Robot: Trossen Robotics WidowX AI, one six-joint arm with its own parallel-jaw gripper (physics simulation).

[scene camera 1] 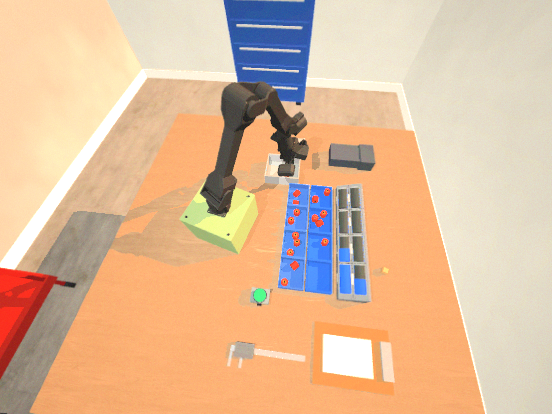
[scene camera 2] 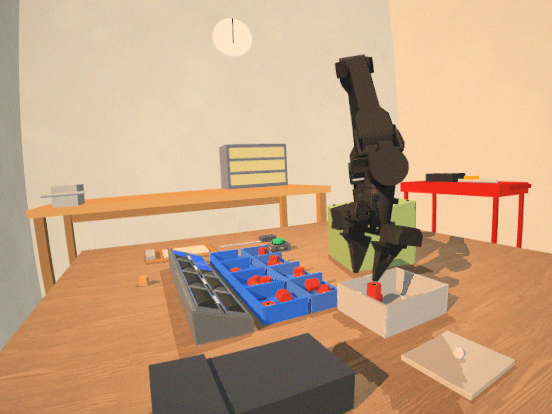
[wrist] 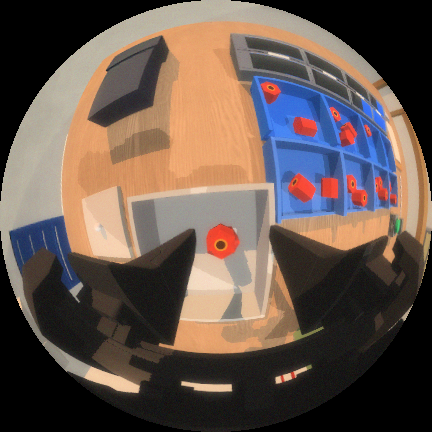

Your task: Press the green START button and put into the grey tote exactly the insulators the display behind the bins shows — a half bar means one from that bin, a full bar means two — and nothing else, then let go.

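Frame: origin at the arm's base, x ahead, y left, z up, level; millimetres.
Where they show: gripper, between the fingertips: (scene camera 2: pixel 364 276) (wrist: pixel 232 232); arm's base, origin of its link: (scene camera 1: pixel 219 206).
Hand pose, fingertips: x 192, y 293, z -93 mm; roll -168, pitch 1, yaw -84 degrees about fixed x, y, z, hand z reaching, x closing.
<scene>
Each offset is from my fingertips to the centre of the thing. "pt": to the spot under its first point.
My gripper (scene camera 1: pixel 286 167) (scene camera 2: pixel 366 276) (wrist: pixel 232 232) is open above the grey tote {dx -44, dy +23, dz -41 mm} (scene camera 1: pixel 275 179) (scene camera 2: pixel 415 311) (wrist: pixel 200 190), with nothing between its fingers. A red insulator {dx -15, dy +8, dz -26 mm} (scene camera 2: pixel 374 290) (wrist: pixel 222 241) stands in the tote, below the fingers; whether another lies under it cannot be told. The blue bins (scene camera 1: pixel 318 277) (scene camera 2: pixel 285 314) (wrist: pixel 300 155) hold red insulators; the right column's nearest bin in scene camera 1 is empty. On the display (scene camera 1: pixel 367 250) (scene camera 2: pixel 220 326) (wrist: pixel 245 75), the left column's nearest bar is full, the one behind it half, and the right column's nearest half. The START button {dx +11, dy -517, dz -48 mm} (scene camera 1: pixel 259 295) (scene camera 2: pixel 278 241) is green.
A dark box {dx +246, dy +179, dz -40 mm} (scene camera 1: pixel 345 156) (scene camera 2: pixel 280 370) (wrist: pixel 130 82) lies beyond the bins. A pale lid {dx -28, dy +198, dz -64 mm} (scene camera 2: pixel 435 367) (wrist: pixel 107 225) lies beside the tote. The arm stands on a green block (scene camera 1: pixel 242 215). A caliper {dx +83, dy -684, dz -58 mm} (scene camera 1: pixel 280 355), an orange board {pt dx +234, dy -648, dz -62 mm} (scene camera 1: pixel 317 360) and a small orange cube {dx +422, dy -320, dz -58 mm} (scene camera 1: pixel 384 270) (scene camera 2: pixel 143 280) lie on the table.
</scene>
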